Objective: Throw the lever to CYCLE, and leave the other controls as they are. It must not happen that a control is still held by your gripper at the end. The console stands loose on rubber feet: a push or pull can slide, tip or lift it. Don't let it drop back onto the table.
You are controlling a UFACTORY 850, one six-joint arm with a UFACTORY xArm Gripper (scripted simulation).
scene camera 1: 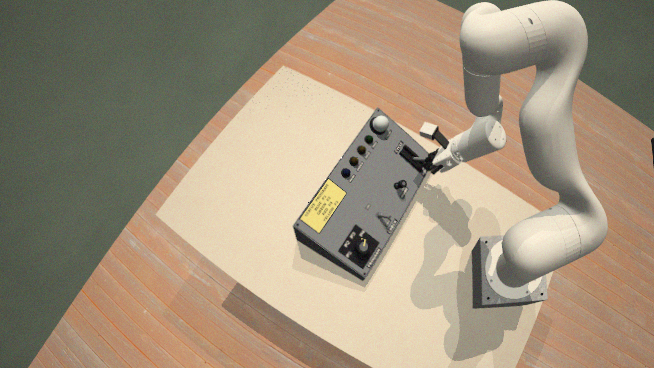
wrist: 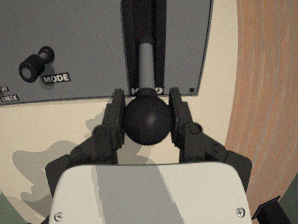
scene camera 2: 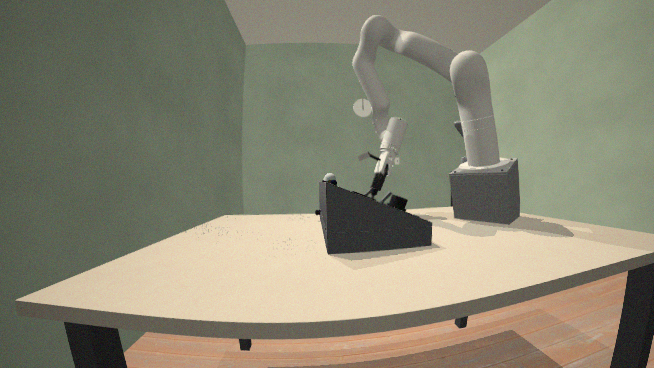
grey sloped console: scene camera 1; wrist 87, 59; scene camera 2
same spot on grey sloped console: (scene camera 2: 354, 223) = (scene camera 1: 312, 245)
